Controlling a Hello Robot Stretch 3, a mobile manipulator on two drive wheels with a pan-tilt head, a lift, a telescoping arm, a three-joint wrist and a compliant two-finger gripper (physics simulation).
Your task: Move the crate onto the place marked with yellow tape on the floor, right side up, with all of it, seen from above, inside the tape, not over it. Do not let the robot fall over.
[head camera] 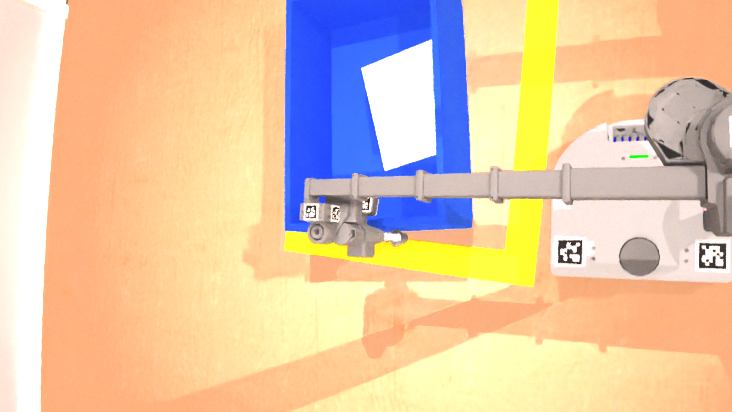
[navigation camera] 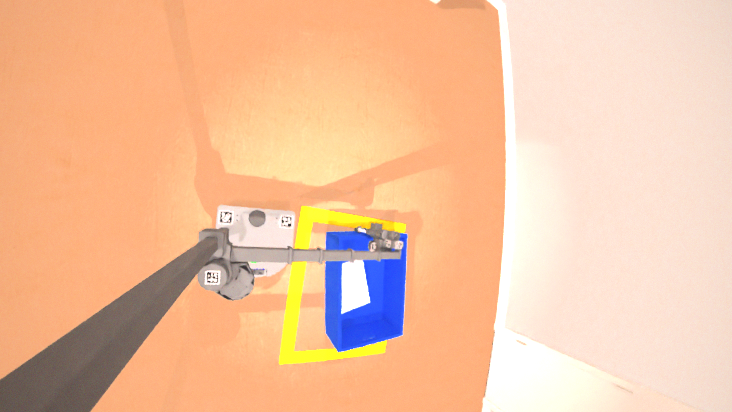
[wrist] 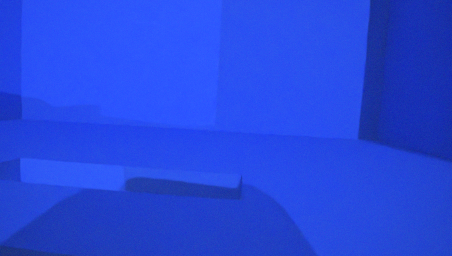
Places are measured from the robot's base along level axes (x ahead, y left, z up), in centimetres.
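Where they show: gripper, fingertip midpoint: (head camera: 399,238) (navigation camera: 358,229); robot's base, link origin: (head camera: 636,254) (navigation camera: 256,217).
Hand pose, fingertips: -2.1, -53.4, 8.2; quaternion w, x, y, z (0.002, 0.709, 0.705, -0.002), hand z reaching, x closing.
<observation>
Each offset is from my fingertips to the top centre of the thing, as dx, dy, dz. "spot": to the spot under its first point.
The blue crate @[-31.7, -5.8, +13.8] (head camera: 451,153) (navigation camera: 333,291) stands open side up, with a white sheet @[-34.5, -1.1, -5.8] (head camera: 404,107) (navigation camera: 354,289) inside. It hides the far side of the yellow tape (head camera: 535,127) (navigation camera: 295,307) outline; the near side and parts of both ends show. A floor strip lies between the crate and the near tape. My gripper (head camera: 361,244) (navigation camera: 376,229) hangs downward at the crate's end wall, by the tape end. One pale finger part shows there; the fingertips are hidden, so I cannot tell its opening. In the wrist view, the crate's blue inside (wrist: 150,60) and a slot @[spot: -3.1, -1.7, +8.3] (wrist: 180,182) fill the picture.
My extended arm (head camera: 461,185) (navigation camera: 307,254) crosses above the tape and the crate's end. My base (head camera: 583,220) (navigation camera: 271,230) stands just outside the near tape side. A pale wall (head camera: 20,204) (navigation camera: 614,153) rises beyond the crate's far side, with floor between.
</observation>
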